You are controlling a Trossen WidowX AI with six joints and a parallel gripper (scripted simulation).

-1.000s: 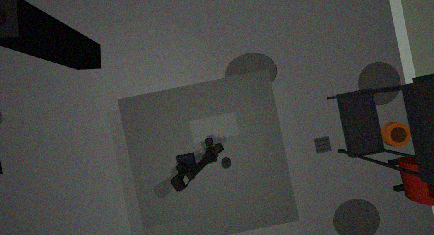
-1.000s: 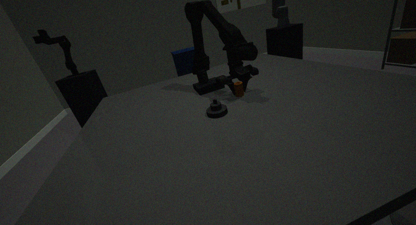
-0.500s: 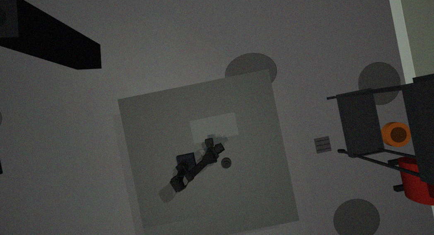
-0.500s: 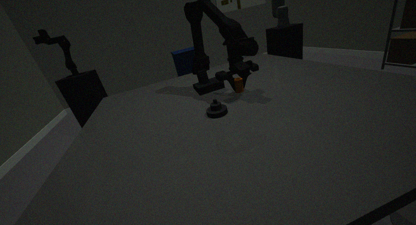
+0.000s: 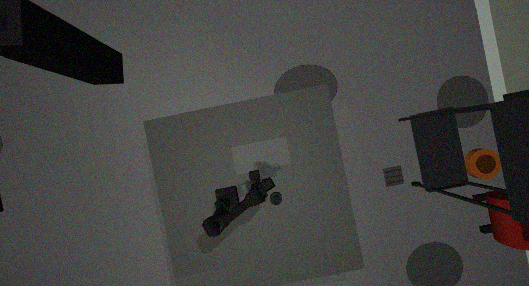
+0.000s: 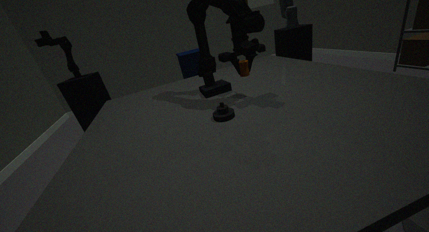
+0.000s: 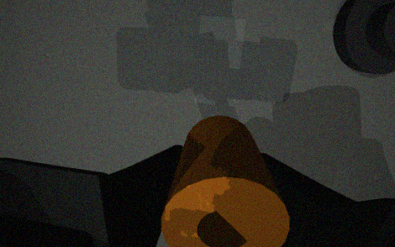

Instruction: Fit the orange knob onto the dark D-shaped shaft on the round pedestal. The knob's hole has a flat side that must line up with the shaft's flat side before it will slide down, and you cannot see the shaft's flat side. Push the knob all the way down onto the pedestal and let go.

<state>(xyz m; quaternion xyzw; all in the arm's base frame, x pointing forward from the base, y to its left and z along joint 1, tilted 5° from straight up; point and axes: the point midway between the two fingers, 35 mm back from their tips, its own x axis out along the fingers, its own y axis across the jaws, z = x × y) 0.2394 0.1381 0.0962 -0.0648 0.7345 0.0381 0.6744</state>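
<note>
Right now the dark round pedestal is 140 mm to the right of my gripper tip, 120 mm ahead of it and 90 mm below it. Also, from my gripper tip: orange knob: 20 mm above.
</note>
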